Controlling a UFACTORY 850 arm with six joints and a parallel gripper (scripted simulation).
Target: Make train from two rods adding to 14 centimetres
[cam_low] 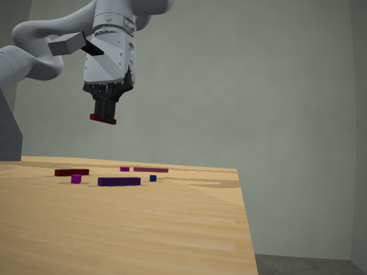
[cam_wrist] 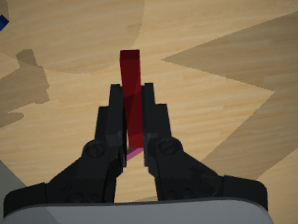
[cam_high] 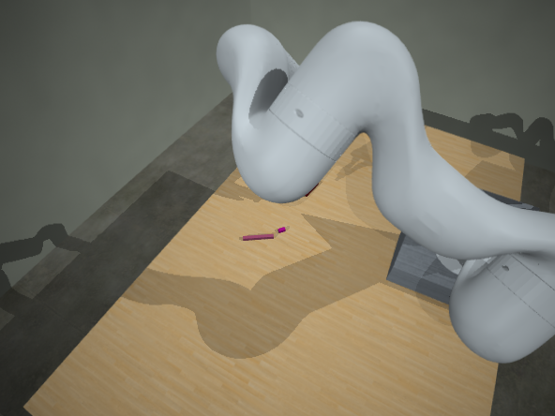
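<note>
The blue cube is 120 mm below my hand, 120 mm ahead of it and 50 mm to the right of it. From my hand the other things lie so: pink rod (180 mm to the left, 120 mm below, 60 mm ahead); then purple rod (130 mm to the right, 120 mm below, 90 mm ahead); then red rod (20 mm below).
</note>
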